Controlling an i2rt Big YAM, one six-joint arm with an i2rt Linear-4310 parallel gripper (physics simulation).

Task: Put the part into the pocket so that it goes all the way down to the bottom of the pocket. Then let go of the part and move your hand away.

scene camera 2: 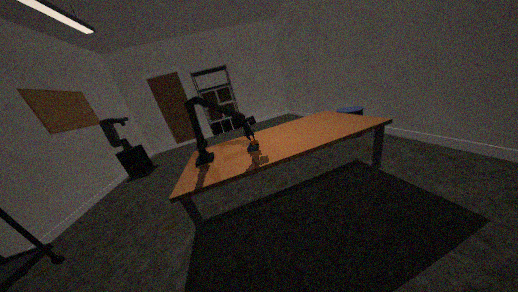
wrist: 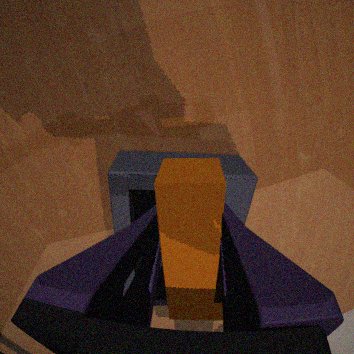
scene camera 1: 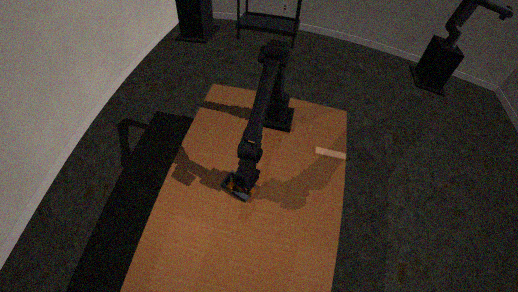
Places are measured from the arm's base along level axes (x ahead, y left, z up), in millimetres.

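Pixels of known places: gripper, fingertip midpoint: [wrist: 191, 211] [scene camera 1: 247, 189]; arm's base, origin of the base link: [scene camera 2: 205, 157] [scene camera 1: 278, 116].
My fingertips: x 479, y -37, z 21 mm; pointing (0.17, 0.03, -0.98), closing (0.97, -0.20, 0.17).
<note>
Ahead of a thing's pixels: the offset from my fingertips to its top centre. "pt": to the spot under its first point. Level surfaces: height alone.
The orange part {dz +28, dx +7, dy -30 mm} [wrist: 190, 225] is a long block held between the two dark purple fingers of my gripper [wrist: 191, 211] in the wrist view. My gripper is shut on it. The blue-grey pocket block {pt dz -13, dx +33, dy -7 mm} [wrist: 241, 192] [scene camera 1: 243, 197] lies on the table below and beyond the part. A dark stretch of the pocket opening [wrist: 141, 202] shows to the left of the part. The part covers the block's middle and far rim in this view. Whether its lower end is inside the pocket is hidden. In the second scene view, the orange part and block are tiny at the arm's tip.
The wooden table {dz -50 mm} [scene camera 1: 235, 240] [scene camera 2: 320, 135] carries the arm's base [scene camera 1: 280, 120] [scene camera 2: 204, 159]. A pale strip [scene camera 1: 330, 152] lies near the table's edge. Another arm on a pedestal [scene camera 1: 438, 62] [scene camera 2: 136, 161] and a shelf rack stand away from the table. Shadows fall around the block.
</note>
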